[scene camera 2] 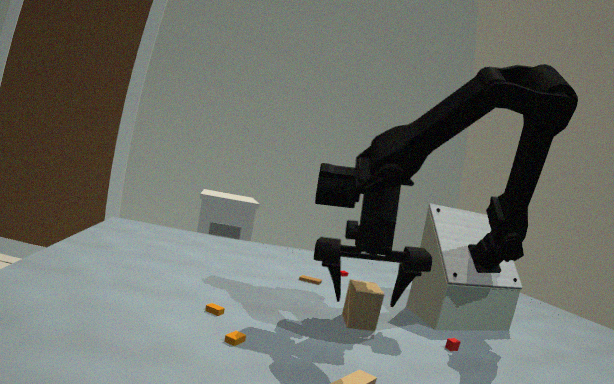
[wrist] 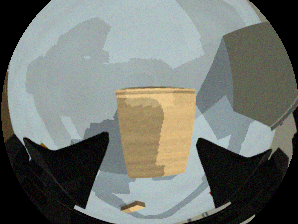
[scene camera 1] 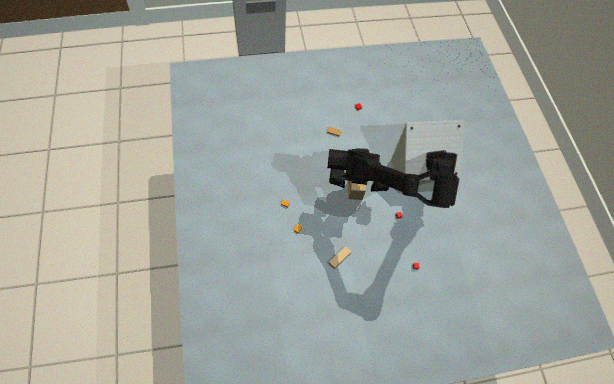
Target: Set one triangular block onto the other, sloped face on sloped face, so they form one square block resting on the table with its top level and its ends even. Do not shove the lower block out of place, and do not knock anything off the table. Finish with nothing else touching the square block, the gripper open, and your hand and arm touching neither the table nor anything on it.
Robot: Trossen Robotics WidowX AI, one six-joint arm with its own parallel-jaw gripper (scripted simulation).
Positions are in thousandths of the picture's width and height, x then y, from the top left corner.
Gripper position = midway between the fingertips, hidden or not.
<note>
My gripper (scene camera 2: 595, 790) is open and holds nothing.
My gripper shows as well in the wrist view (wrist: 518, 632).
</note>
